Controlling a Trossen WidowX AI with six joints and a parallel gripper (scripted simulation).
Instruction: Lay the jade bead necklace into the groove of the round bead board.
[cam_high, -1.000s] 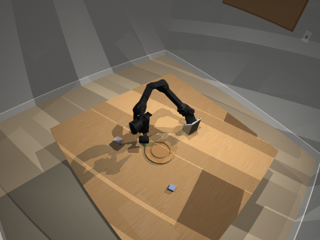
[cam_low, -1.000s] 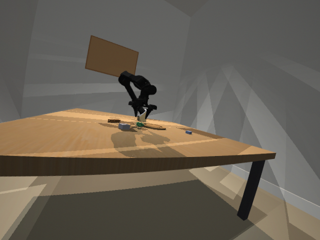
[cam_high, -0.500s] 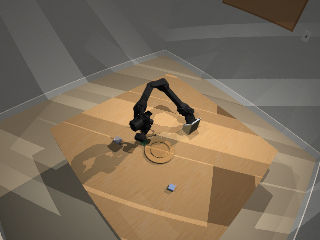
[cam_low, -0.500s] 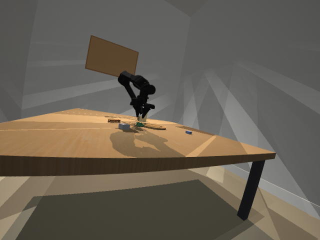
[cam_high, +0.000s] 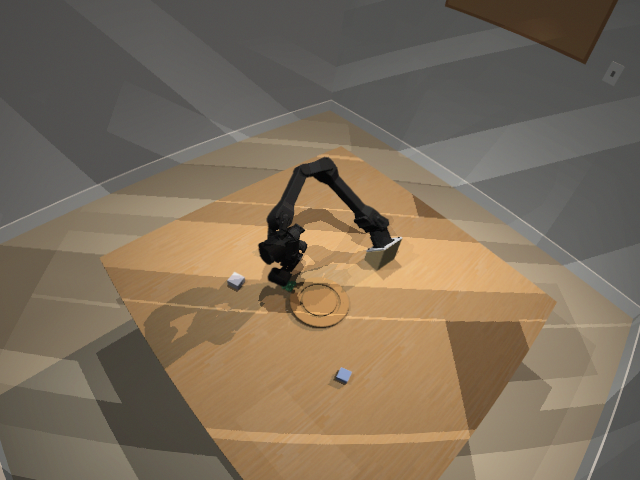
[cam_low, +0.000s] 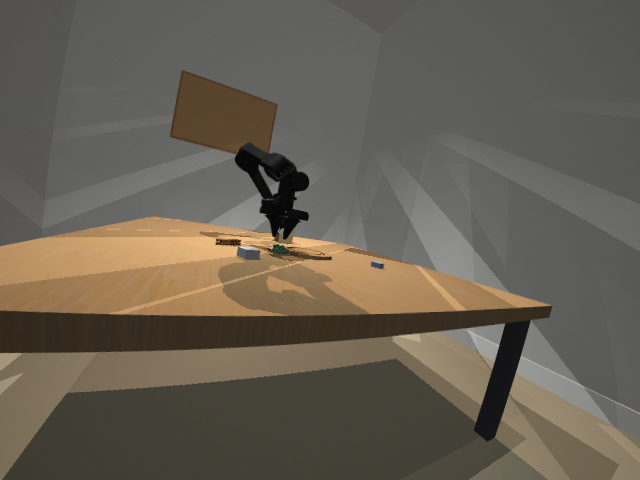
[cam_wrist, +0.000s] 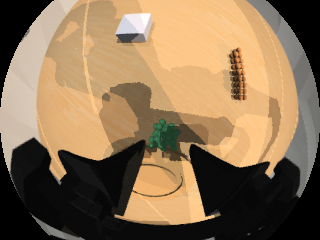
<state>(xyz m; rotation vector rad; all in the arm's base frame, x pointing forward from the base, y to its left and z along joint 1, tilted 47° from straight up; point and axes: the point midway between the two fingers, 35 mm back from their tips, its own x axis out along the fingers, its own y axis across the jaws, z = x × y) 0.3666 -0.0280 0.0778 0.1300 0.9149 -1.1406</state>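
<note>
The round wooden bead board is 6 cm behind my gripper tip, 12 cm to the left of it and 4 cm below it. From my gripper tip the other things lie so: blue block 4 cm ahead, 38 cm to the left, 4 cm below; pale grey block 15 cm ahead, 10 cm to the right, 4 cm below.
</note>
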